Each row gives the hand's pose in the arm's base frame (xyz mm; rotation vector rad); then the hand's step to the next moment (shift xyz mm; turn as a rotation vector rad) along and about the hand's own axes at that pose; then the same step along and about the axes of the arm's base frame.
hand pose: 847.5 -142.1 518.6 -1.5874 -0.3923 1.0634
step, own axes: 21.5 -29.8 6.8 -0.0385 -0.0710 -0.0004
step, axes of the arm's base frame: 14.5 29.2 18.2 -0.0003 -0.0060 0.0805
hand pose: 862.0 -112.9 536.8 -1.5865 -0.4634 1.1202
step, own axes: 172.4 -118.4 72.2 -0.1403 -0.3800 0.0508
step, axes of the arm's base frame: 51.5 211.9 37.6 -0.0148 0.0472 0.4052
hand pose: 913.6 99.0 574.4 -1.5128 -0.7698 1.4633
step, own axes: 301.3 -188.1 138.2 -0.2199 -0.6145 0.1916
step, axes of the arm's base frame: -75.0 371.2 43.4 -0.1309 0.1007 0.6599
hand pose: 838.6 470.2 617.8 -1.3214 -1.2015 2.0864
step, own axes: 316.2 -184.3 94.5 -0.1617 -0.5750 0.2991
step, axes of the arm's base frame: -254.1 279.8 0.6 -0.2479 0.0706 0.6163
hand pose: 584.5 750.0 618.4 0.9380 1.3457 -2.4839
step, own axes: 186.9 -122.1 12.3 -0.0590 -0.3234 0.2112
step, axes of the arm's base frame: -204.3 88.3 -21.4 -0.1839 0.0099 0.3446
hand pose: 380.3 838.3 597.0 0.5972 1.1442 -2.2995
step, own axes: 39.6 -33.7 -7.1 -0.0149 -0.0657 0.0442
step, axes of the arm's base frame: -50.1 14.0 -6.7 -0.0353 0.0016 0.0724
